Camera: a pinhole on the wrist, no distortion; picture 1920 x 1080 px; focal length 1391.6 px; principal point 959.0 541.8 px. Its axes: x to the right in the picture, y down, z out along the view. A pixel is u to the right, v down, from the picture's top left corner.
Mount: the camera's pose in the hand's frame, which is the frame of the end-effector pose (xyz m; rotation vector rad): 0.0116 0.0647 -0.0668 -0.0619 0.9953 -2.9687
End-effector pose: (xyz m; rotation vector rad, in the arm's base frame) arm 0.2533 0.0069 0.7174 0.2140 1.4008 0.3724
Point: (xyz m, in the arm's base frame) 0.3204 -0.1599 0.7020
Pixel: outside the picture
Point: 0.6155 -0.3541 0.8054
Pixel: 1464.3 741.3
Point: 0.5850 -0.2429 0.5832
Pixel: 857.1 798.2
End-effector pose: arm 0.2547 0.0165 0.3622 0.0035 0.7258 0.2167
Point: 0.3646 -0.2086 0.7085
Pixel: 1627.4 520.7
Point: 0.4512 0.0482 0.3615
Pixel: 88.6 123.4
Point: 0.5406 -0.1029 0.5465
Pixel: 855.0 371.8
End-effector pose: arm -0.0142 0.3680 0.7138 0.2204 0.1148 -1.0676
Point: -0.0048 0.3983 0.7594
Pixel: 1584.6 95.4
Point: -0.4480 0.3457 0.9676
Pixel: 1707.6 939.1
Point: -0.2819 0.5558 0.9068
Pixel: outside the picture
